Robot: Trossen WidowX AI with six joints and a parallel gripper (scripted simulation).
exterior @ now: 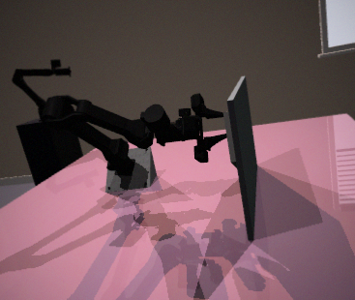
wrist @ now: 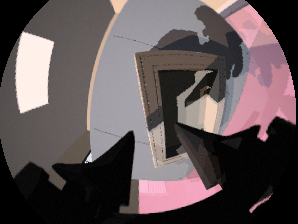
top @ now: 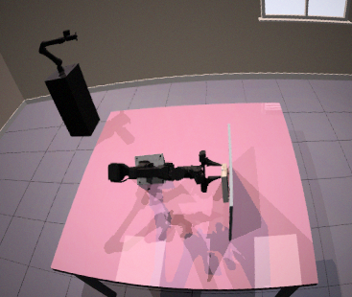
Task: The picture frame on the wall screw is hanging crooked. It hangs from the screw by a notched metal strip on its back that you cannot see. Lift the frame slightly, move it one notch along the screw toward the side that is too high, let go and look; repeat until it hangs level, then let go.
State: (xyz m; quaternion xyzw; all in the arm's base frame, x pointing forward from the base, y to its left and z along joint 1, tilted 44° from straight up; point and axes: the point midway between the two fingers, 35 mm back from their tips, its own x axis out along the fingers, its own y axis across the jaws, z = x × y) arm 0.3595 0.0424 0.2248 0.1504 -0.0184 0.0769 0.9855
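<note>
My gripper tip is now 50 mm above the picture frame, 30 mm to the left of it and 20 mm short of it. Also, from my gripper tip: thin wall panel (50 mm below, 30 mm ahead, 20 mm to the right).
</note>
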